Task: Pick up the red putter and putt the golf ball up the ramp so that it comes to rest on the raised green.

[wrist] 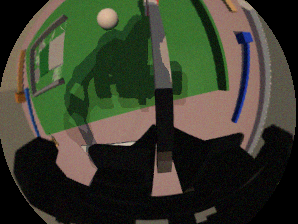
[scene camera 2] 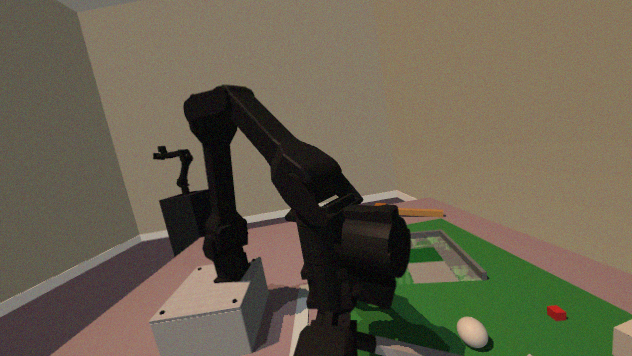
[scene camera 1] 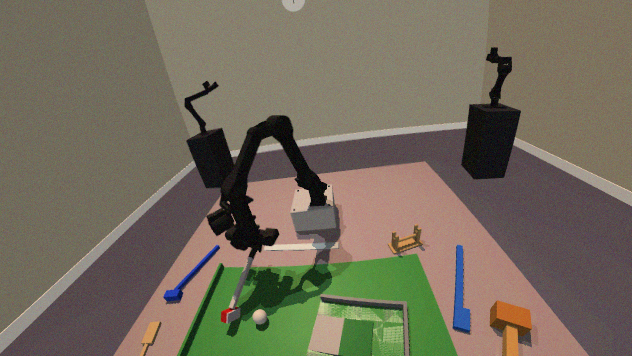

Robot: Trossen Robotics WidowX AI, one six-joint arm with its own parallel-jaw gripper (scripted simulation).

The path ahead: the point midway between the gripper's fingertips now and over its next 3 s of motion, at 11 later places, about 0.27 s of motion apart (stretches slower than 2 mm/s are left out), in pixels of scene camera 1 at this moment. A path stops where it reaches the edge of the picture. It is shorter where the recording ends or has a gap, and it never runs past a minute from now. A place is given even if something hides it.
My gripper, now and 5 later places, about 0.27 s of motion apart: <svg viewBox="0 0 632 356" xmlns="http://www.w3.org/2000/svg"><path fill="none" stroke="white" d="M258 251L260 252L278 255L290 254L289 247L289 245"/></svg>
